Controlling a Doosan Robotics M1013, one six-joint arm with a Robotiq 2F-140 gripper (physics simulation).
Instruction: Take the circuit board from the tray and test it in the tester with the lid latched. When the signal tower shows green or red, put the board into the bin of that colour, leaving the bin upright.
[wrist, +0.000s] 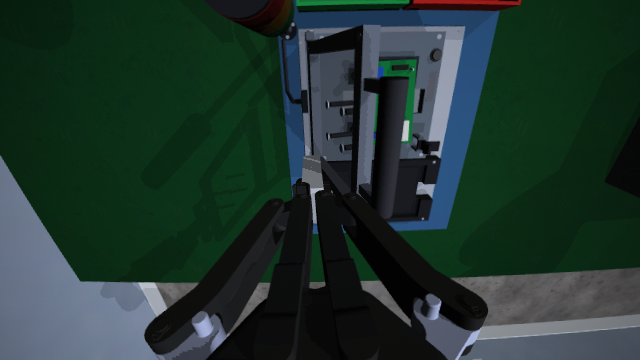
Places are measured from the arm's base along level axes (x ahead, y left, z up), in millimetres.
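Pixels of known places: gripper, fingertip midpoint: (312, 168).
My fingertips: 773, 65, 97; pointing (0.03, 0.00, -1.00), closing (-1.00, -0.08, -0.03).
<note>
Ahead of a thing's pixels: the offset from my fingertips to its top centre, as dx, dy, dz. "spot": to the spot under its first point. Level surfaces: height alone.
The circuit board {-101, -43, -109} (410, 102) lies flat in the nest of the tester {spot: -220, -81, -192} (452, 75), partly hidden by the raised lid and its dark handle. The lid {spot: -39, -93, +40} (371, 65) stands up off the base at a slant, with its black bar handle {-48, -41, +77} (392, 145) on the right side. My gripper (312, 168) is shut and empty, its fingertips over or beside the tester's near left corner; whether they touch it cannot be told. The signal tower {spot: +30, -117, +52} (260, 15) shows in part at the top left, with dull red and amber bands; no lit colour can be made out.
The green bin {spot: -51, -163, -152} (355, 4) and the red bin {spot: -200, -170, -161} (465, 5) show by their near edges at the top, behind the tester. A blue base (467, 125) lies under the tester on the green mat {dz -198} (530, 150). A dark object (627, 165) shows at the right edge.
</note>
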